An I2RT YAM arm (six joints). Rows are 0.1 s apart.
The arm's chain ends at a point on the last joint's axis. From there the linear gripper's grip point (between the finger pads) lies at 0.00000 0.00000 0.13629 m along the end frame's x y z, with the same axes.
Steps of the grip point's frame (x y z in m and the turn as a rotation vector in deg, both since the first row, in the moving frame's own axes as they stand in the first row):
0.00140 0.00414 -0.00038 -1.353 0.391 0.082
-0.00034 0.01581 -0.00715 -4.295 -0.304 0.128
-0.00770 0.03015 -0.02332 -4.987 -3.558 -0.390
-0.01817 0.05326 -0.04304 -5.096 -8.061 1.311
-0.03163 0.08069 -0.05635 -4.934 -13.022 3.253
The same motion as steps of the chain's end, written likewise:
0.00047 0.00092 -0.00034 -1.353 0.391 0.082
0.00039 0.00560 -0.00677 -4.295 -0.304 0.128
0.00071 0.01828 -0.02254 -4.987 -3.558 -0.390
0.00105 0.04141 -0.04116 -5.096 -8.061 1.311
-0.00064 0.06995 -0.05235 -4.934 -13.022 3.253

